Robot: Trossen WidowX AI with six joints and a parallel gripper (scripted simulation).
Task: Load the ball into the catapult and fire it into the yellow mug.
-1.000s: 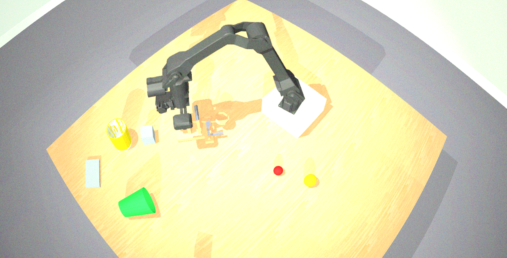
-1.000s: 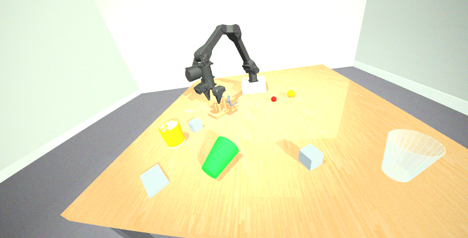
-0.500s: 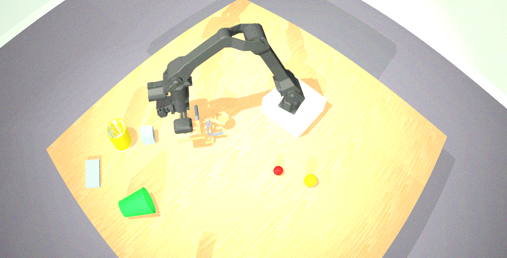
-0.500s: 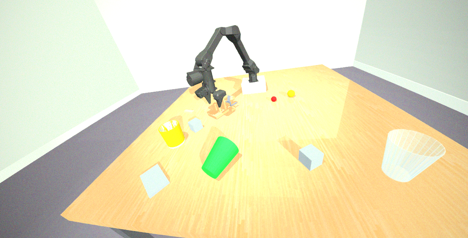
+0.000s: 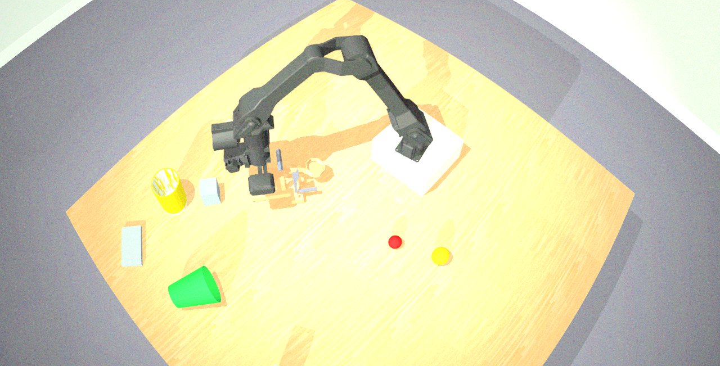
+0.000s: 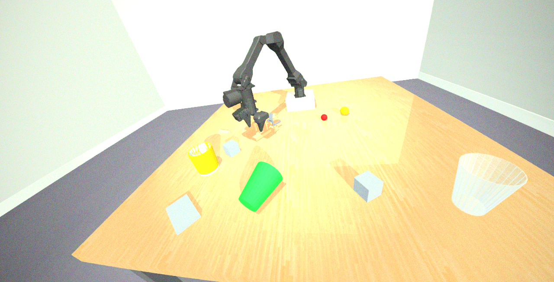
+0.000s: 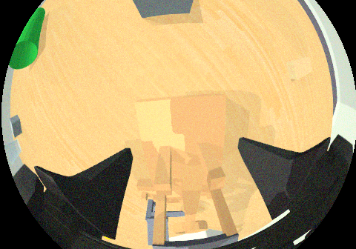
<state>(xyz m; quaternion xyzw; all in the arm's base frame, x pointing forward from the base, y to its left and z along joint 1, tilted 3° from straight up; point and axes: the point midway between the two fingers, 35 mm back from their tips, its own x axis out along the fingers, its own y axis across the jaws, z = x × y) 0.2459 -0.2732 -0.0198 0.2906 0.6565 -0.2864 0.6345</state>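
The red ball is 3 cm behind my gripper tip, 35 cm to the left of it and 2 cm below it. Also, from my gripper tip: small tan block 9 cm behind, 19 cm to the right, 3 cm below; yellow mug 19 cm ahead, 19 cm to the right, 1 cm below; wooden catapult 4 cm behind, 7 cm to the left, 1 cm above.
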